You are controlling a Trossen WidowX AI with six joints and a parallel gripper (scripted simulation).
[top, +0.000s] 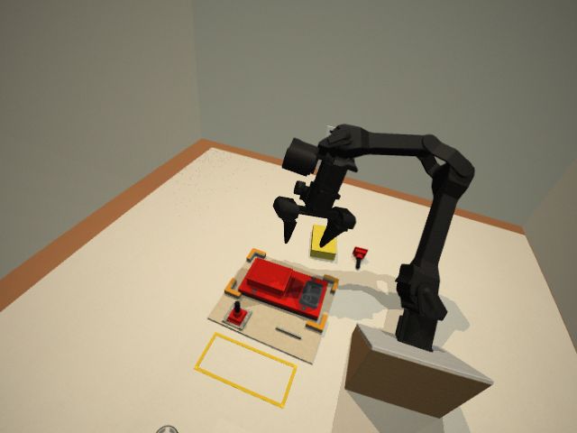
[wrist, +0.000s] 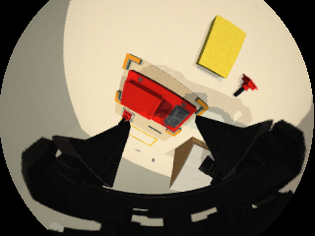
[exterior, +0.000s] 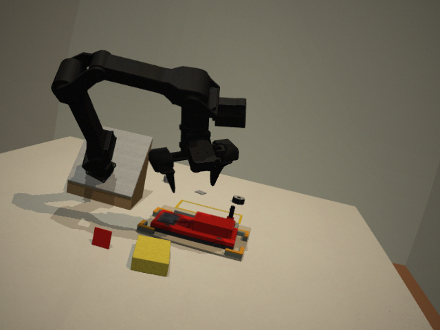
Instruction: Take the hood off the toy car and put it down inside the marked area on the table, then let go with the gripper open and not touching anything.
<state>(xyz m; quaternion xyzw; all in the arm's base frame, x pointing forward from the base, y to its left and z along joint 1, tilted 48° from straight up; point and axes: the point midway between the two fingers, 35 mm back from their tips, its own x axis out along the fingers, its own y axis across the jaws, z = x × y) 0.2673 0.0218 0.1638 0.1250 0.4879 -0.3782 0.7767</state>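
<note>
My gripper tip is now 9 cm above the red hood, 6 cm to the right of it and 5 cm short of it. From my gripper tip the other things lie so: black ring: 43 cm to the left, 12 cm below, 5 cm ahead; then yellow block: 15 cm to the right, 11 cm below, 2 cm behind; then tan baseplate: 12 cm below, 7 cm to the left, 2 cm ahead.
</note>
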